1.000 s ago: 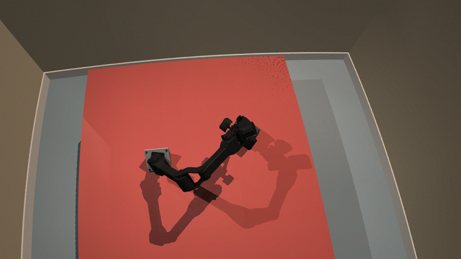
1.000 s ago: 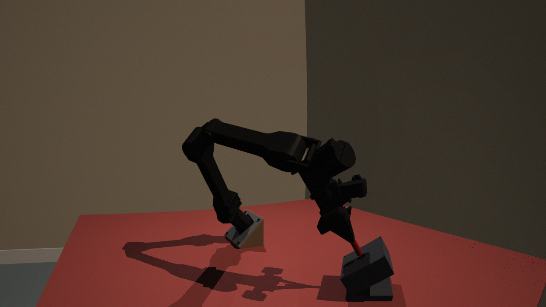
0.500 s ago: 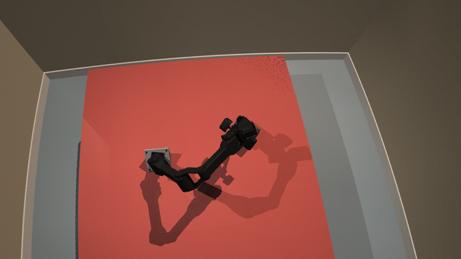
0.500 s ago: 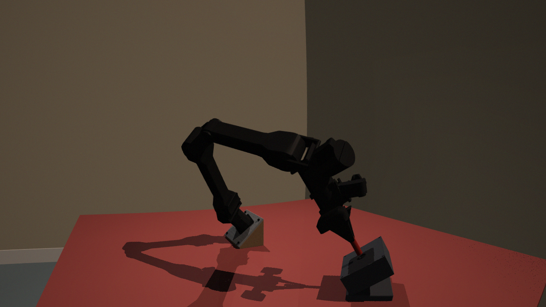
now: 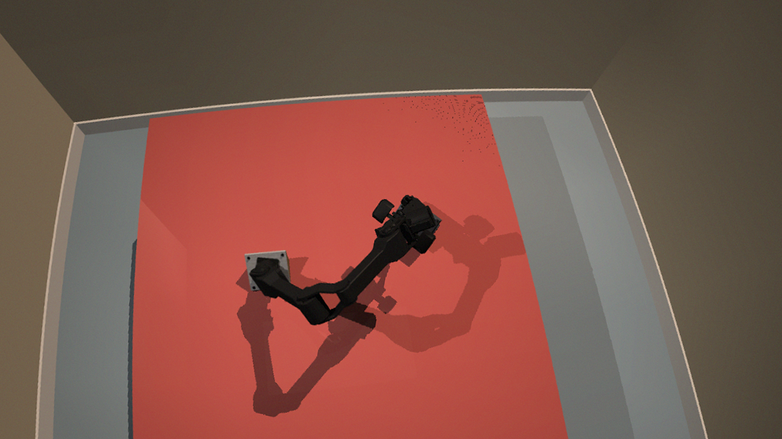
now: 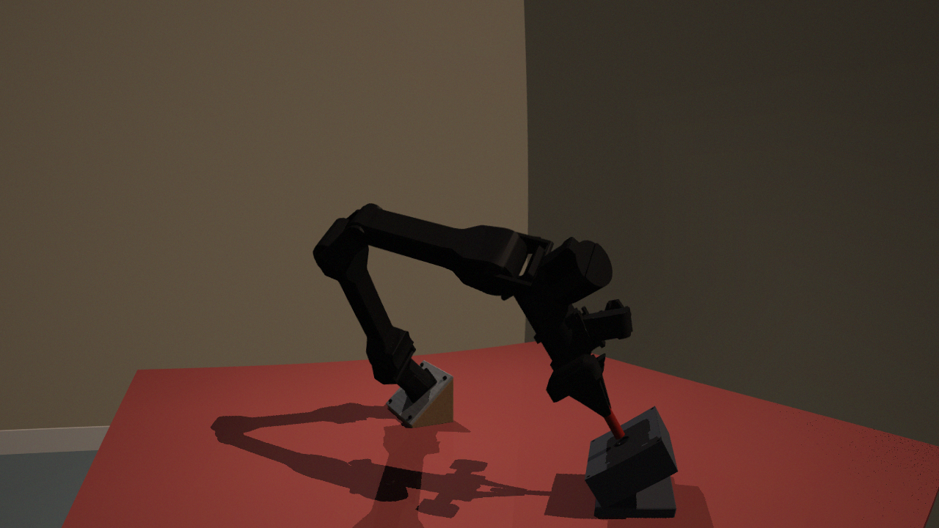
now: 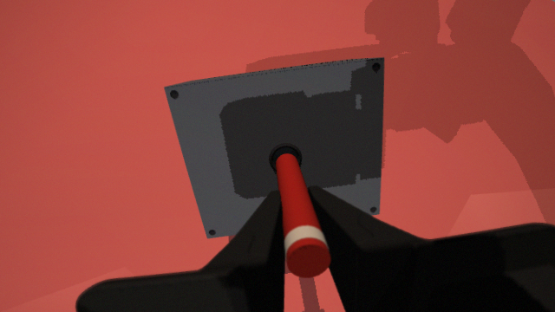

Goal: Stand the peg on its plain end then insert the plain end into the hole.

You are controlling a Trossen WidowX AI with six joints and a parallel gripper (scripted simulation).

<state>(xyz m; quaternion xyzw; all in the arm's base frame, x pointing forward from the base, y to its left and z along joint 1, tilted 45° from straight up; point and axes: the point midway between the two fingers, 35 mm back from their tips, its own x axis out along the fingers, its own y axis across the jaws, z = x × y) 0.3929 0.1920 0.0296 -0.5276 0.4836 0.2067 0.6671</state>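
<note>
My gripper tip is now 2 cm short of the dark sloped panel, 3 cm to the right of it and 6 cm above it. From my gripper tip the other things lie so: red peg 1 cm behind, 1 cm to the right, 1 cm above.
</note>
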